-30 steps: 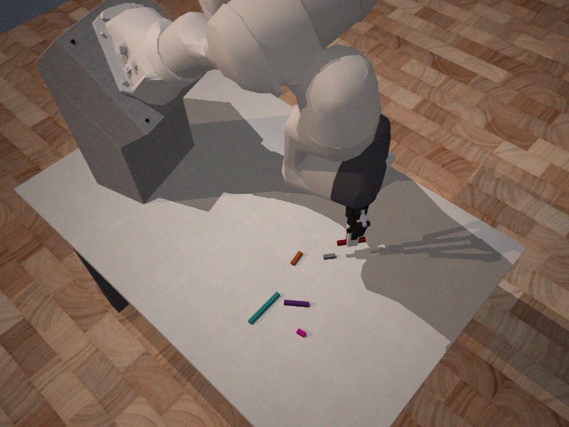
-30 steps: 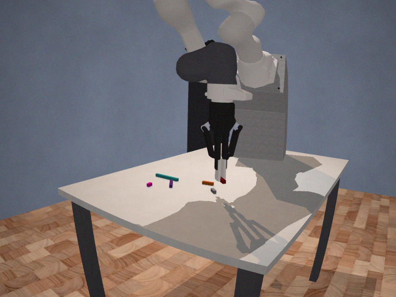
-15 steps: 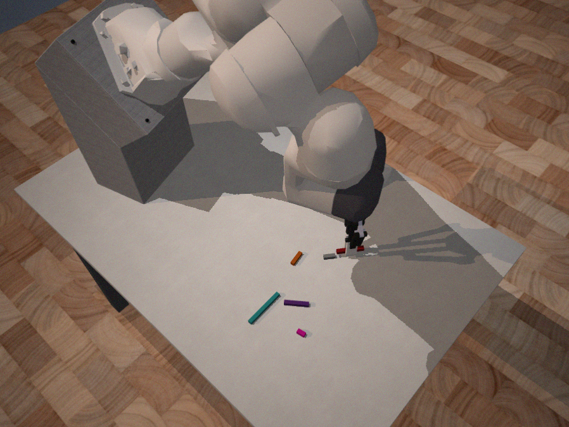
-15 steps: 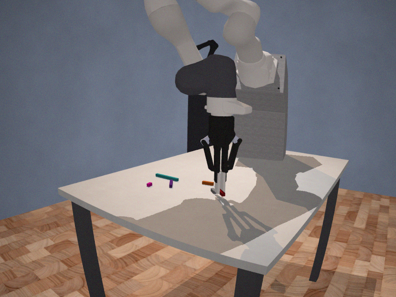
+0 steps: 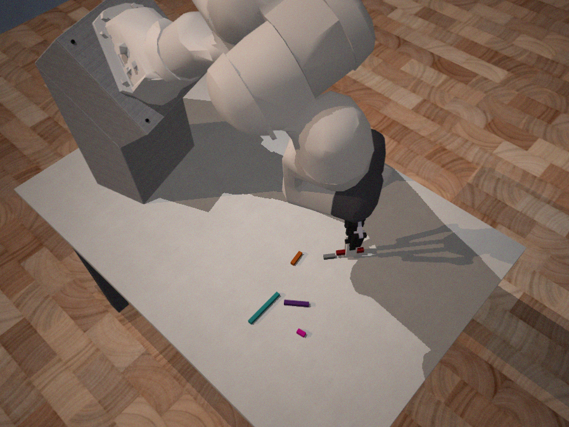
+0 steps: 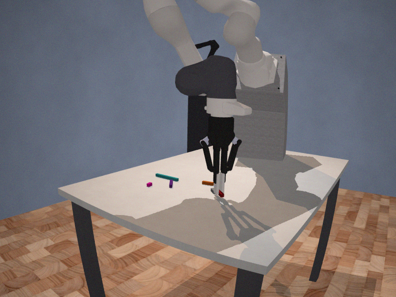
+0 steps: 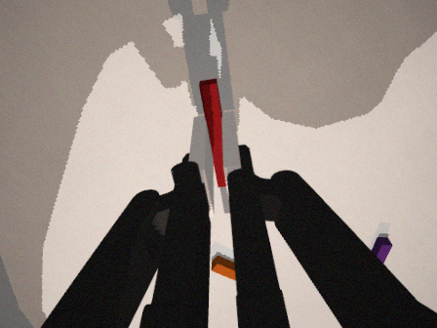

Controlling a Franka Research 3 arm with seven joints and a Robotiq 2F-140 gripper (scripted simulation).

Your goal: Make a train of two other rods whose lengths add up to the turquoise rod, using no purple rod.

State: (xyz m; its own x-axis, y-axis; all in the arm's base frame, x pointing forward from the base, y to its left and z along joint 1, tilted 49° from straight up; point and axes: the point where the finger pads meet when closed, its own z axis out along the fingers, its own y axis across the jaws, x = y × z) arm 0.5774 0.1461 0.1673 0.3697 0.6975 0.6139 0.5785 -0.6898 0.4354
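Right now my hand is 3 cm above the red rod. Round my hand: purple rod: 2 cm ahead, 19 cm to the right, 4 cm below; then grey rod: 3 cm behind, 4 cm to the right, 4 cm below; then orange rod: 8 cm behind, 11 cm to the right, 4 cm below.
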